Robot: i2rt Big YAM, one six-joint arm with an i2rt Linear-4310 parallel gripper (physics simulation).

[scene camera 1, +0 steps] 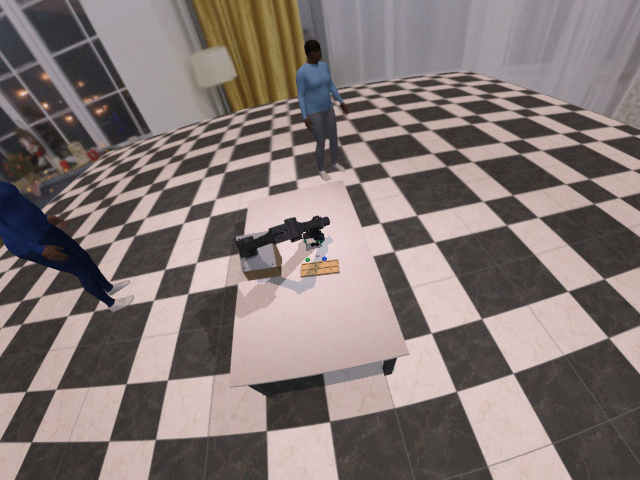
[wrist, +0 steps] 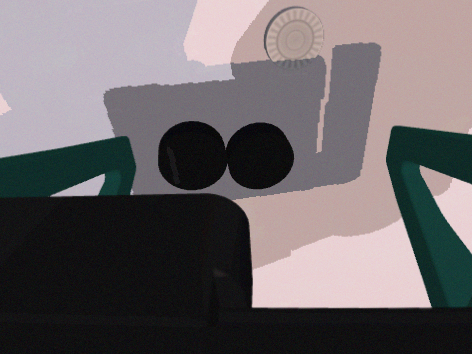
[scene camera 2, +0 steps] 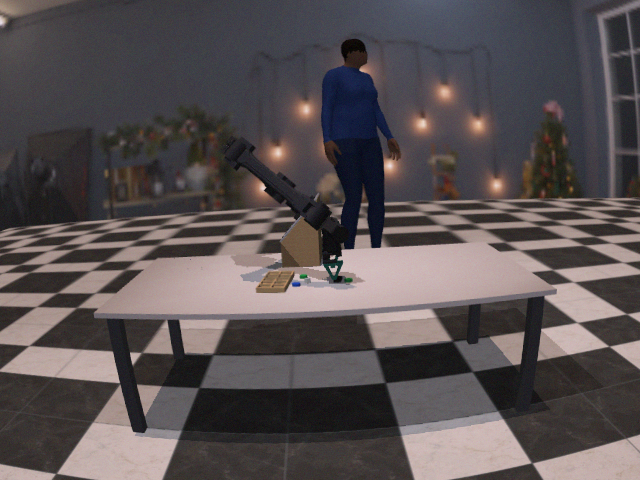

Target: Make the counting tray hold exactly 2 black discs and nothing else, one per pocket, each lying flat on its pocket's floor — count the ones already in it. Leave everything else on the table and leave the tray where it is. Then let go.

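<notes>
The wooden counting tray (scene camera 1: 320, 274) (scene camera 2: 272, 290) lies on the table with two rows of pockets; no disc shows in it. Two black discs, the left one (wrist: 192, 155) and the right one (wrist: 260, 155), lie flat side by side, touching or almost touching, on the table. They also show small and dark under the gripper in the first scene view. My gripper (scene camera 1: 313, 241) (scene camera 2: 335, 279) (wrist: 256, 147) is open, its teal fingers low over the table. In the wrist view both discs lie between the fingers, nearer the left one, and nothing is held.
A ridged beige cap (wrist: 295, 39) lies just beyond the black discs. A green disc (scene camera 1: 307, 259) (scene camera 2: 303, 276), a blue disc (scene camera 1: 324, 258) (scene camera 2: 296, 284) and a small whitish piece (scene camera 1: 317, 255) (scene camera 2: 307, 280) lie between tray and gripper. Another green disc (scene camera 2: 348, 280) lies beside the gripper.
</notes>
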